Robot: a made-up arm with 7 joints. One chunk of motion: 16 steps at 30 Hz.
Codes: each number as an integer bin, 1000 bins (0 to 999) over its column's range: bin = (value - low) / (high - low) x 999, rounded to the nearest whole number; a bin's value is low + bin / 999 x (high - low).
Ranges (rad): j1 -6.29..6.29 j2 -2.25..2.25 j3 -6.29..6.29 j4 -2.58..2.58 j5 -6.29..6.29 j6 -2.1..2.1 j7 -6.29..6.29
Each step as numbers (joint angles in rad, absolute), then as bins.
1 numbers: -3.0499 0.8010 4.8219 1.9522 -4.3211 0.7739 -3.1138
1 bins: 257 677 882 877 156 684 252
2 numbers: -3.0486 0.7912 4.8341 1.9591 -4.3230 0.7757 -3.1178
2 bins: 257 675 883 879 156 684 252
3 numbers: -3.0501 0.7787 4.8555 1.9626 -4.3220 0.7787 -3.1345
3 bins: 257 672 885 879 156 685 251
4 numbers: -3.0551 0.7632 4.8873 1.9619 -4.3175 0.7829 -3.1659
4 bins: 257 669 888 879 157 686 248
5 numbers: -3.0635 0.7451 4.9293 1.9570 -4.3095 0.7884 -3.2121
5 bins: 256 665 891 878 157 687 244
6 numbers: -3.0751 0.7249 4.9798 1.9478 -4.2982 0.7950 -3.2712
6 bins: 255 660 895 877 158 689 240
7 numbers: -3.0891 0.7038 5.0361 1.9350 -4.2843 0.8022 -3.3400
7 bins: 254 656 899 874 159 690 234
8 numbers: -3.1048 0.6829 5.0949 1.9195 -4.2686 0.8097 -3.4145
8 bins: 253 651 904 871 161 692 228
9 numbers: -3.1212 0.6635 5.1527 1.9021 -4.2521 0.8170 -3.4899
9 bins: 252 647 909 868 162 694 222
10 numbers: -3.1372 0.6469 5.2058 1.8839 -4.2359 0.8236 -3.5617
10 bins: 250 643 913 864 163 695 217
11 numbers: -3.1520 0.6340 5.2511 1.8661 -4.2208 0.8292 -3.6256
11 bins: 249 640 916 861 164 697 212
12 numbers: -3.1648 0.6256 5.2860 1.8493 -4.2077 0.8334 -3.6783
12 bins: 248 638 919 858 165 698 207
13 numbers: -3.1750 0.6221 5.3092 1.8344 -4.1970 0.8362 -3.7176
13 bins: 247 638 921 855 166 698 204
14 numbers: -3.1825 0.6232 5.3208 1.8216 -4.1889 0.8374 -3.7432
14 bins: 247 638 922 852 167 699 202
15 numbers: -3.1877 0.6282 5.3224 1.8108 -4.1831 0.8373 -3.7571
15 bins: 246 639 922 850 167 699 201
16 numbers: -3.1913 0.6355 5.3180 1.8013 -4.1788 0.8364 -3.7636
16 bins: 246 641 922 848 168 698 201
